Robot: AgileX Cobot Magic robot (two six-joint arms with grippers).
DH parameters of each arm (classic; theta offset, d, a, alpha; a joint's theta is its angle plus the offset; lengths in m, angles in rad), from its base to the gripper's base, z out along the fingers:
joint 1: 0 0.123 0 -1.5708
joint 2: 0.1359 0 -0.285 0
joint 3: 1.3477 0 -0.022 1.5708
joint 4: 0 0.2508 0 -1.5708
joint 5: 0 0 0.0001 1.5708
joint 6: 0 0.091 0 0
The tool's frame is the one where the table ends.
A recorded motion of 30 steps. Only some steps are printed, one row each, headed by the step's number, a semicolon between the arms.
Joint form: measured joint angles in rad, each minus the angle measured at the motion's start. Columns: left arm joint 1, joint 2, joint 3, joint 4, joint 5, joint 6; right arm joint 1, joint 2, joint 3, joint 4, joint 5, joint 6.
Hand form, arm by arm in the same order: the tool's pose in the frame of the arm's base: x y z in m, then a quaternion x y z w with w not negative. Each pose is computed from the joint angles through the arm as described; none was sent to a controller.
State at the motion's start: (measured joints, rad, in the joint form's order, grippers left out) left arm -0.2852 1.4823 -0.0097 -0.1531 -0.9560 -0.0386; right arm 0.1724 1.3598 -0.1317 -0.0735 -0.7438 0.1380
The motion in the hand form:
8: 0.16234 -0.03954 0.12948 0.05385 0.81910 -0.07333 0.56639; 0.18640 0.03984 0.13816 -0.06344 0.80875 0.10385 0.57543
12: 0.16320 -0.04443 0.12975 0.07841 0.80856 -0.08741 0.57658; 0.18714 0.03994 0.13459 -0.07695 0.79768 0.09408 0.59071
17: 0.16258 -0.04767 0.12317 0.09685 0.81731 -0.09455 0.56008; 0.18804 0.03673 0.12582 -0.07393 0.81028 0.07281 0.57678
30: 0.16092 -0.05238 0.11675 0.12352 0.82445 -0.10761 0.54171; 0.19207 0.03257 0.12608 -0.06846 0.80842 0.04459 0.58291
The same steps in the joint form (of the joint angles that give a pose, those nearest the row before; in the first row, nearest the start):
8: 0.0000 0.0455 0.0050 0.0566 -0.1254 -0.0107; 0.0000 0.1712 0.0348 -0.0202 -0.2823 -0.0158
12: 0.0000 0.0729 0.0050 0.1134 -0.1818 -0.0107; 0.0012 0.2264 0.0449 -0.0121 -0.3805 -0.0621
17: 0.0000 0.1136 0.0050 0.1530 -0.1853 -0.0107; 0.0012 0.2747 0.0465 0.0286 -0.3885 -0.0983
30: 0.0000 0.1514 0.0050 0.2135 -0.1853 -0.0107; 0.0013 0.2837 0.0358 0.0869 -0.3946 -0.1477

